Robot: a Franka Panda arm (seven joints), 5 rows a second.
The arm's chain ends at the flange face. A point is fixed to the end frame.
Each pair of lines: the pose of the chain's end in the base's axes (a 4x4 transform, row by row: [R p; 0 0 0 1], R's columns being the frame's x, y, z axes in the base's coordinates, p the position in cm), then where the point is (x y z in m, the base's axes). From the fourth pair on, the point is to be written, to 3 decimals.
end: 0.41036 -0.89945 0.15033 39.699; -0.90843 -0.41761 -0.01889 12.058; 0.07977 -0.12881 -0.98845 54.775; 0 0 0 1
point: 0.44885 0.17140 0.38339
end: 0.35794 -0.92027 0.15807 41.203; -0.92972 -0.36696 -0.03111 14.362; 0.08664 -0.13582 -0.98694 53.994; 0 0 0 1
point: 0.46817 0.19082 0.37590
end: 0.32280 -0.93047 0.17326 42.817; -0.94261 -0.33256 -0.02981 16.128; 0.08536 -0.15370 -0.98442 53.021; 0 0 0 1
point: 0.48869 0.20758 0.36748
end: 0.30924 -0.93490 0.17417 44.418; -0.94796 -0.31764 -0.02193 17.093; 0.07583 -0.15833 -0.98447 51.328; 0 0 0 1
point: 0.506 0.218 0.351
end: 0.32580 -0.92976 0.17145 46.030; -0.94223 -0.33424 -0.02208 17.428; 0.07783 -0.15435 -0.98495 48.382; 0 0 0 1
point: 0.520 0.222 0.321
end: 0.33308 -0.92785 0.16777 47.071; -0.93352 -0.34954 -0.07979 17.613; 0.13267 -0.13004 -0.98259 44.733; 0 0 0 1
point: 0.530 0.214 0.282
